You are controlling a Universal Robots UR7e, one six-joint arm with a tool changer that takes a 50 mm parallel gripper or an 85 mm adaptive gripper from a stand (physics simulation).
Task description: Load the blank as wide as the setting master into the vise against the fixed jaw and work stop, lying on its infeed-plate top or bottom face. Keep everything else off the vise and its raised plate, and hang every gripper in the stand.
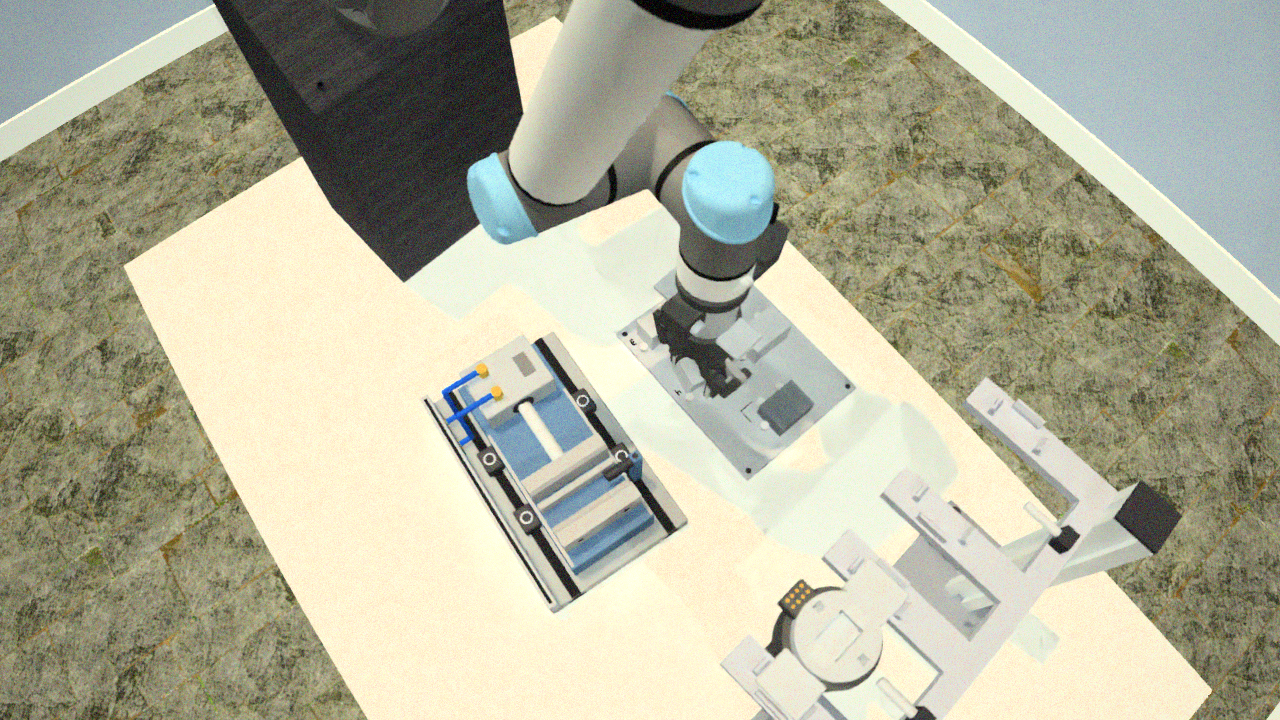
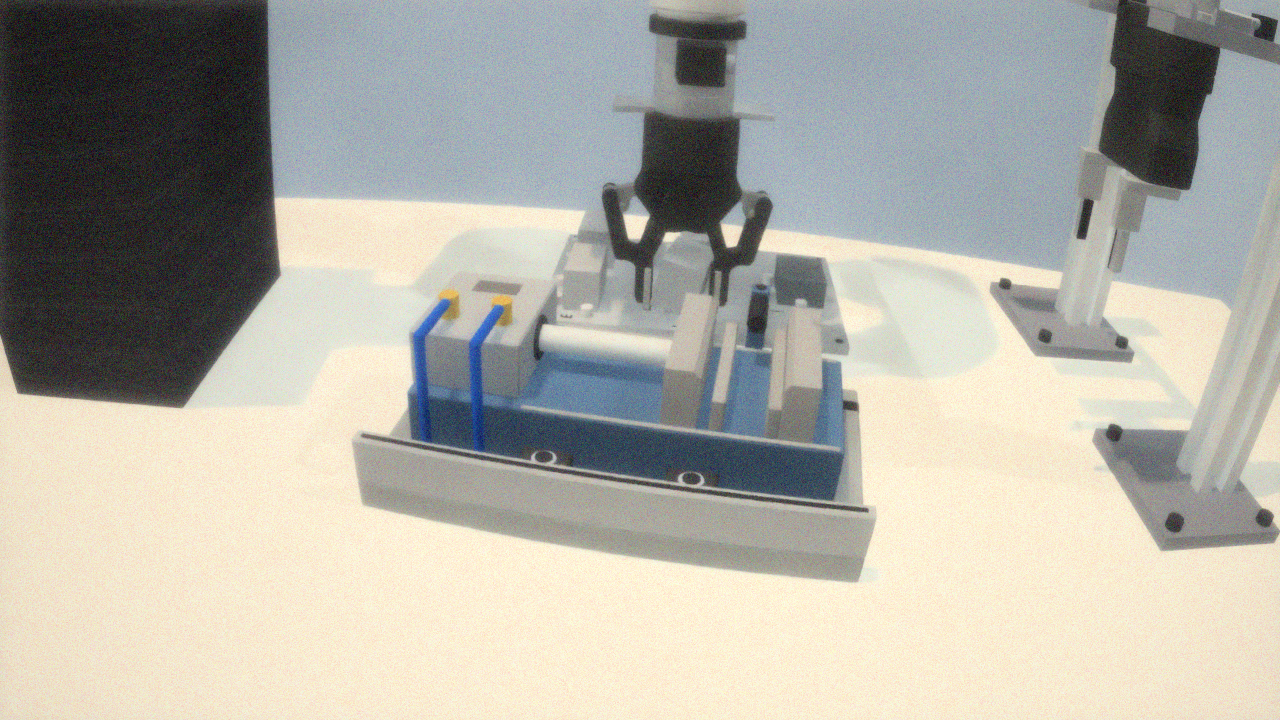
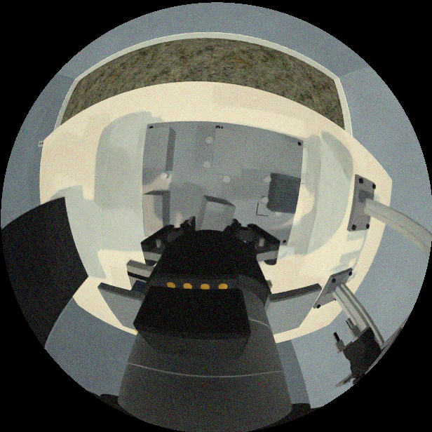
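Observation:
My adaptive gripper (image 2: 682, 291) (image 3: 212, 225) is low over the grey infeed plate (image 1: 747, 456) (image 3: 260, 137), its fingers on both sides of a light grey block (image 2: 682, 273) (image 3: 218, 214). It appears shut on that block, which looks slightly turned relative to the fingers; its lower part is hidden. A dark grey block (image 1: 785, 407) (image 2: 799, 280) (image 3: 284, 192) and light blocks (image 3: 159, 150) (image 3: 153, 207) stand on the plate. I cannot tell which is the setting master. The blue vise (image 1: 519, 438) (image 2: 608, 389) has a jaw (image 1: 568, 465) (image 2: 684, 376) and an end jaw (image 1: 597, 514) (image 2: 802, 402).
A small dark-and-blue fitting (image 1: 633, 465) (image 2: 758, 311) stands beside the jaws. The gripper stand (image 1: 1087, 528) is at the right, with another gripper (image 1: 832, 640) (image 2: 1154, 107) (image 3: 362, 350) hanging in it. A black pedestal (image 1: 402, 179) (image 2: 134, 197) (image 3: 42, 265) stands at the left.

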